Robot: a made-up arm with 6 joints. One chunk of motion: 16 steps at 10 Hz.
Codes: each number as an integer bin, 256 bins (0 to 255) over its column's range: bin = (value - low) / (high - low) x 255, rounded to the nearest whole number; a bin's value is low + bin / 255 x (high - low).
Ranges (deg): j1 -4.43..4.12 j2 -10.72..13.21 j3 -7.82..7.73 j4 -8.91..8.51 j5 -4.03..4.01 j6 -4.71..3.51
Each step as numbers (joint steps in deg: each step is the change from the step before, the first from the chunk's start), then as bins.
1 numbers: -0.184 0.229 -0.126 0.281 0.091 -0.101
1 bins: 127 117 126 135 131 143
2 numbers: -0.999 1.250 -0.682 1.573 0.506 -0.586
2 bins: 102 128 117 153 144 128
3 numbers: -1.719 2.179 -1.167 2.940 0.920 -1.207
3 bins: 81 137 109 173 157 109
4 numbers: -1.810 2.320 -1.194 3.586 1.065 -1.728
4 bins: 78 139 109 183 162 93
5 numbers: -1.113 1.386 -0.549 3.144 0.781 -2.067
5 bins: 99 129 119 176 153 82
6 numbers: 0.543 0.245 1.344 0.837 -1.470 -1.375
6 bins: 148 117 150 143 81 103
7 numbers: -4.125 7.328 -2.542 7.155 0.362 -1.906
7 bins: 9 192 87 235 139 87
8 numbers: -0.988 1.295 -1.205 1.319 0.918 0.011
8 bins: 103 128 108 150 157 146
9 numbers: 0.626 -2.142 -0.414 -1.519 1.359 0.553
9 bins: 151 91 121 108 171 163
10 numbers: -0.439 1.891 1.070 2.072 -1.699 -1.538
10 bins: 119 134 146 161 74 98
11 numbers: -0.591 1.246 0.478 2.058 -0.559 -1.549
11 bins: 114 128 136 161 110 98
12 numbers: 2.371 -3.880 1.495 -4.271 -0.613 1.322
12 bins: 203 73 153 68 108 187
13 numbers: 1.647 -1.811 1.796 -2.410 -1.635 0.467
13 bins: 181 95 158 95 76 161
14 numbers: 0.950 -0.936 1.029 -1.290 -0.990 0.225
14 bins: 160 104 145 112 96 153
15 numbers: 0.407 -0.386 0.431 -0.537 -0.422 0.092
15 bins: 144 110 135 123 114 149
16 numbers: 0.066 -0.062 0.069 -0.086 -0.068 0.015
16 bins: 134 114 129 129 126 147
